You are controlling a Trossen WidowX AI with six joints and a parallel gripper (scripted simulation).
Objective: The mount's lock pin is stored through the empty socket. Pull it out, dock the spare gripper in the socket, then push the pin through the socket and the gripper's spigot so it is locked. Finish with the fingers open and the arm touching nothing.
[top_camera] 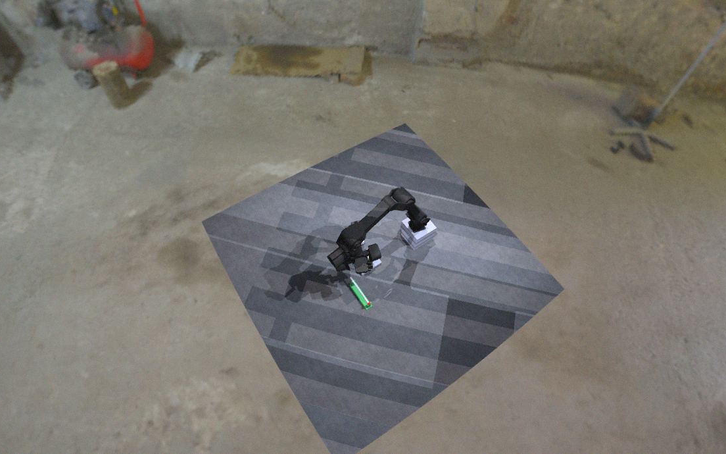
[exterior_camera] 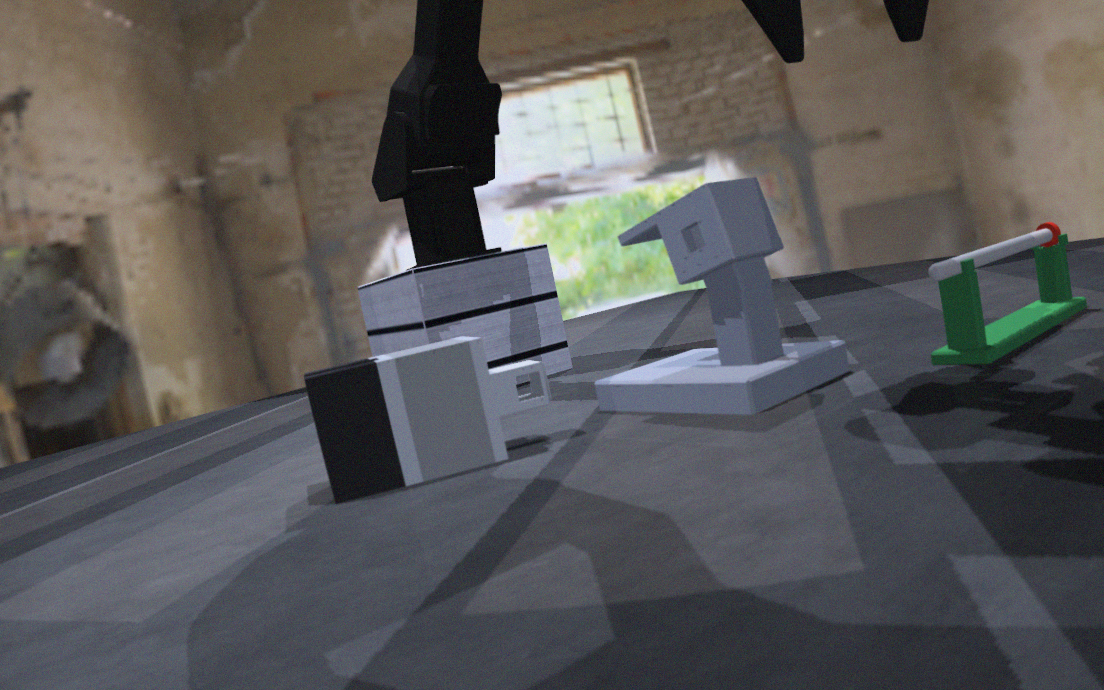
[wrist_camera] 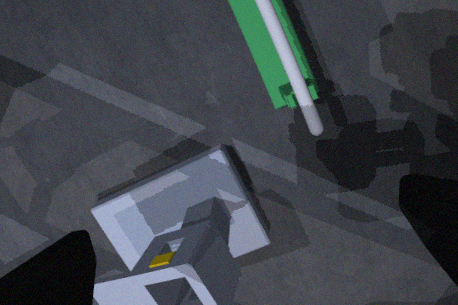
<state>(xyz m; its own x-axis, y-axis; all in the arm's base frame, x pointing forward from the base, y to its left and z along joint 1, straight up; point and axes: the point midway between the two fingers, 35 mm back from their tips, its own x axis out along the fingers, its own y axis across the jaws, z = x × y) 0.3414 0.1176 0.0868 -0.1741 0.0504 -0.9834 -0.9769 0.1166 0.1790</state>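
My gripper tip is now 22 cm to the left of the spare gripper, 13 cm above it and 9 cm past it. From my gripper tip the other things lie so: grey mount: 11 cm below, 7 cm to the right, 6 cm behind; cradle: 13 cm below, 7 cm to the left, 2 cm ahead.
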